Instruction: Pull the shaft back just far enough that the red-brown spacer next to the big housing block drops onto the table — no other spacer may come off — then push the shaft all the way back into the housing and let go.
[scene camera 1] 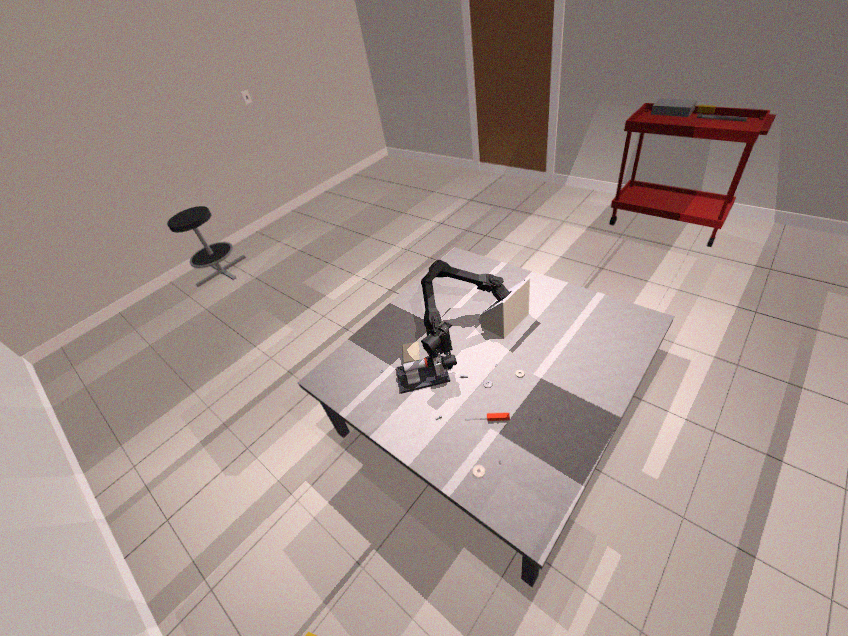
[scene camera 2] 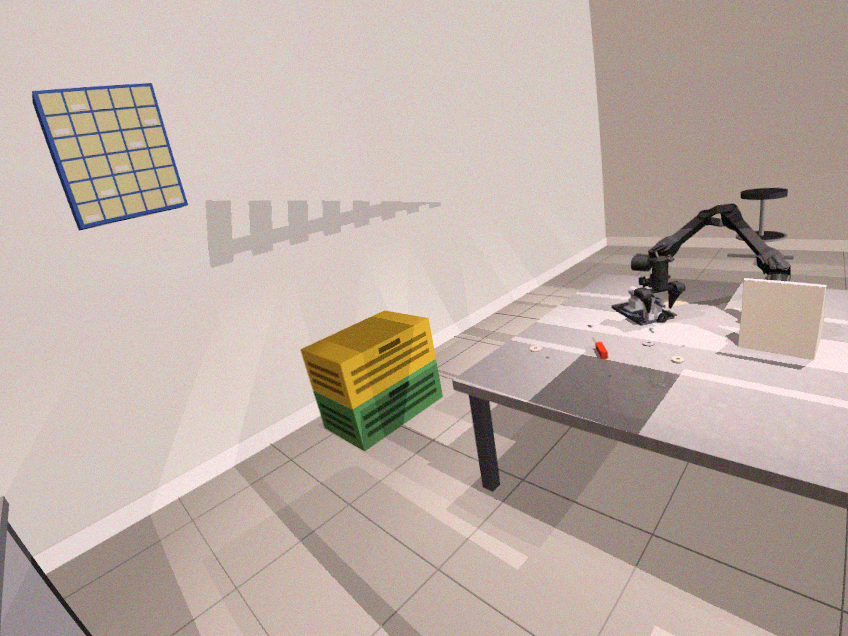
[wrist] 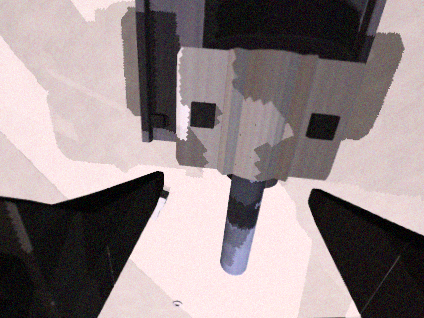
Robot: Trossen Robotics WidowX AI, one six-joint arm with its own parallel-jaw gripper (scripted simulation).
same spot on light grey block: [wrist: 260, 114] = [scene camera 2: 651, 298]
